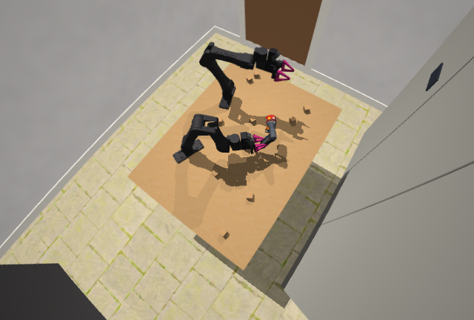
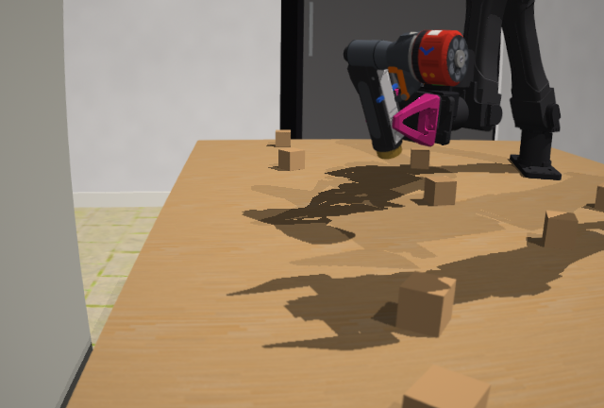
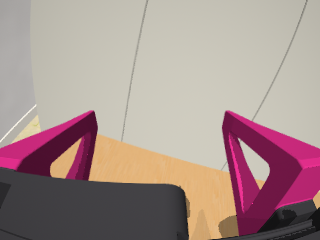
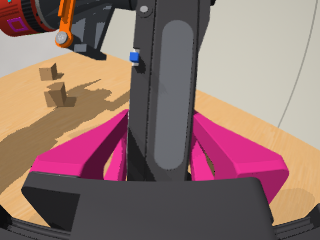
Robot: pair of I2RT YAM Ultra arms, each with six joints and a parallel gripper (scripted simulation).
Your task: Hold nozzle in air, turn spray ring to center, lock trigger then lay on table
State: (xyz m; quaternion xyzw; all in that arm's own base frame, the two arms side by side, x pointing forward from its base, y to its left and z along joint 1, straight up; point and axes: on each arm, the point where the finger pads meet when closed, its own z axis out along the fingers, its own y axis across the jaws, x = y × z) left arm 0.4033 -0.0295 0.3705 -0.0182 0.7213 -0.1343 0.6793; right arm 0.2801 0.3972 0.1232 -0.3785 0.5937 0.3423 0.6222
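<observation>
My left gripper is now 21 cm to the left of the red spray ring and 17 cm above it.
</observation>
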